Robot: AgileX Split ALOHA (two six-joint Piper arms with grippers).
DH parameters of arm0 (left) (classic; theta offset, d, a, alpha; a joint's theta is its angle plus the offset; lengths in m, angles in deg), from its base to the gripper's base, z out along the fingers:
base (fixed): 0 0 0 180
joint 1: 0 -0.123 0 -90
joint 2: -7.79 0 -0.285 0
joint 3: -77.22 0 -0.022 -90
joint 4: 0 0.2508 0 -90
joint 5: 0 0 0.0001 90
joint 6: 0 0.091 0 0
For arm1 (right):
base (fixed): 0 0 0 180
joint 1: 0 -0.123 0 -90
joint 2: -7.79 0 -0.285 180
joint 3: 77.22 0 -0.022 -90
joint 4: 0 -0.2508 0 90
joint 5: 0 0 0.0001 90
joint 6: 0 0.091 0 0
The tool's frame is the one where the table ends.
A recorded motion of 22 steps. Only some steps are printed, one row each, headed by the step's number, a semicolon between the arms.
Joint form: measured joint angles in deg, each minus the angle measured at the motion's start. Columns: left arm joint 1, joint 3, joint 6, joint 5, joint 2, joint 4; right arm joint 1, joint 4, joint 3, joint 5, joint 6, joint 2.
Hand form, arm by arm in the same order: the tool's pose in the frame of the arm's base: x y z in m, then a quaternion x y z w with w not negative. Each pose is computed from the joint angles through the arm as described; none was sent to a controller.
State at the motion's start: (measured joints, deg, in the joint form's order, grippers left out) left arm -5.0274 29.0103 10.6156 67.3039 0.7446 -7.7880; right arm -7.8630 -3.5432 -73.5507 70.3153 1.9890 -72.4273
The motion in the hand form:
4: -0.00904 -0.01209 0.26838 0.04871 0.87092 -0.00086 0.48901; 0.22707 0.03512 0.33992 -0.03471 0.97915 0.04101 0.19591
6: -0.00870 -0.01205 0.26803 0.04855 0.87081 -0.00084 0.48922; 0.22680 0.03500 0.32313 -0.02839 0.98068 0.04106 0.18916
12: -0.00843 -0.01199 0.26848 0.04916 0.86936 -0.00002 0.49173; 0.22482 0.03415 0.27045 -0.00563 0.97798 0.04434 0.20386
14: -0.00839 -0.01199 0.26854 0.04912 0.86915 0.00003 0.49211; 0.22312 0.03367 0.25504 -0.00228 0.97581 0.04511 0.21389
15: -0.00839 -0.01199 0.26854 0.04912 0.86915 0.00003 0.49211; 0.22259 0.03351 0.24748 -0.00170 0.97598 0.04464 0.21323
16: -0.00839 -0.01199 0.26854 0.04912 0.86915 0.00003 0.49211; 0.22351 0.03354 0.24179 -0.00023 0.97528 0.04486 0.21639
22: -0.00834 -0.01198 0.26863 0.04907 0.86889 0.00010 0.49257; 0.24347 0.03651 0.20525 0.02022 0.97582 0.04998 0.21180
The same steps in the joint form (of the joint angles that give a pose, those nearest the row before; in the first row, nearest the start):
4: 0.00 -0.89 0.07 -1.53 0.00 0.00; 0.00 0.99 7.92 -3.43 1.29 1.66
6: 0.00 -1.00 0.07 -1.67 0.00 0.00; 0.00 0.99 11.64 -6.38 1.89 1.66
12: 0.00 -1.00 0.18 -2.00 0.00 0.00; 0.00 1.02 23.95 -20.48 3.99 1.66
14: 0.00 -1.00 0.18 -2.05 0.00 0.00; 0.00 1.02 27.69 -25.46 4.21 1.60
15: 0.00 -1.00 0.18 -2.05 0.00 0.00; 0.00 1.02 29.18 -27.24 4.21 1.22
16: 0.00 -1.00 0.18 -2.05 0.00 0.00; 0.00 1.02 30.21 -29.14 4.32 0.73
22: 0.00 -1.00 0.18 -2.11 0.00 0.00; 0.00 0.11 32.55 -38.83 5.72 -7.05

